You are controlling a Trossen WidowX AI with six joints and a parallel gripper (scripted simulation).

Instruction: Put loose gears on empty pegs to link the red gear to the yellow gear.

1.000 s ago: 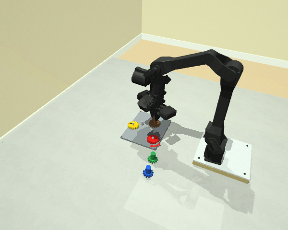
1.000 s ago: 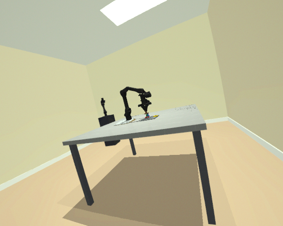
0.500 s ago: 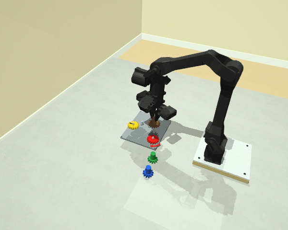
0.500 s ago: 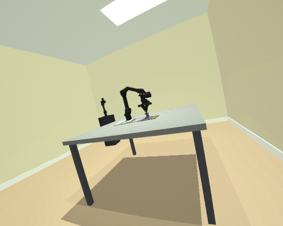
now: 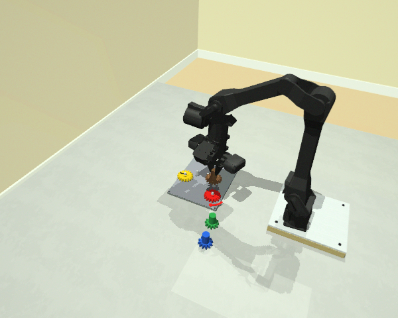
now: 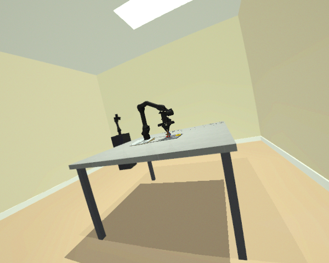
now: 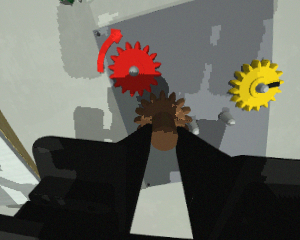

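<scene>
Right now my gripper tip is 50 mm to the right of the red gear, 50 mm above it and 10 mm past it. Round my gripper tip: yellow gear (100 mm ahead, 50 mm below, 10 mm to the right); red arrow (70 mm to the left, 60 mm below, 30 mm behind); brown gear (10 mm below).
</scene>
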